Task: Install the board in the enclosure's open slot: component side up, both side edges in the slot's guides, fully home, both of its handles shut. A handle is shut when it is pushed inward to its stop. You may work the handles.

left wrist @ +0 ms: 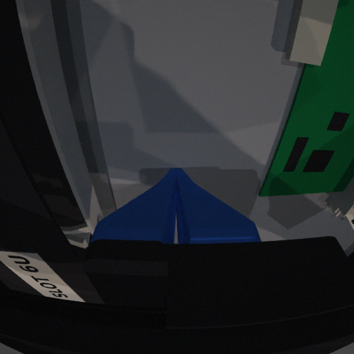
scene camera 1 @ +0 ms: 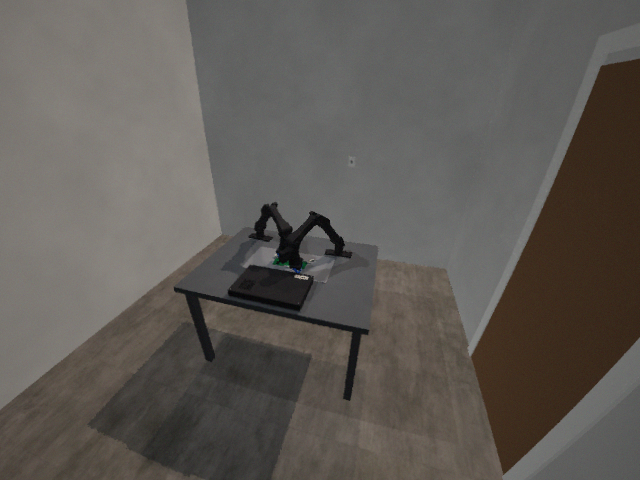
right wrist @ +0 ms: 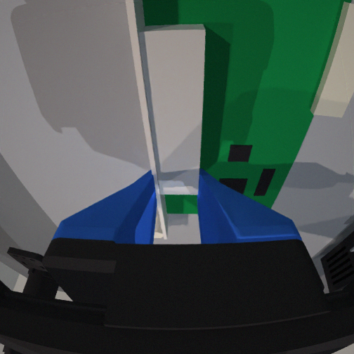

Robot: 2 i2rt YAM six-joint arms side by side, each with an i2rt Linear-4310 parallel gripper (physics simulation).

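Seen in the pictures: left arm's base at its link origin: (scene camera 1: 338, 253); right arm's base at its link origin: (scene camera 1: 260, 237).
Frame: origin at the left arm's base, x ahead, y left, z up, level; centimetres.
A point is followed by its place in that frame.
Observation:
The green board (scene camera 1: 283, 262) (left wrist: 320, 90) (right wrist: 250, 100) has its component side up, outside the enclosure. My right gripper (scene camera 1: 278, 254) @(x 19.3, y -38.6, z 0.8 cm) (right wrist: 176, 177) is shut on the board at its pale edge block and thin front strip. My left gripper (scene camera 1: 296, 270) @(x 32.6, y -21.8, z 0.1 cm) (left wrist: 175, 176) is shut and empty, between the board and the enclosure. The black enclosure (scene camera 1: 271, 285) @(x 53.8, y -32.2, z 4.9 cm) (left wrist: 15, 150) lies flat near the table's front edge; its white slot label (left wrist: 42, 277) is partly hidden by the left gripper. The slot opening and whether the handles are shut cannot be told.
A pale mat (scene camera 1: 323, 272) @(x 26.7, y -6.1, z 0.2 cm) (left wrist: 200, 60) lies on the dark table (scene camera 1: 338, 297) @(x 48.8, y 7.6, z 0.0 cm) beneath the board. The arms are close together above the mat in scene camera 1. A dark slotted part (right wrist: 340, 265) shows at the right edge of the right wrist view.

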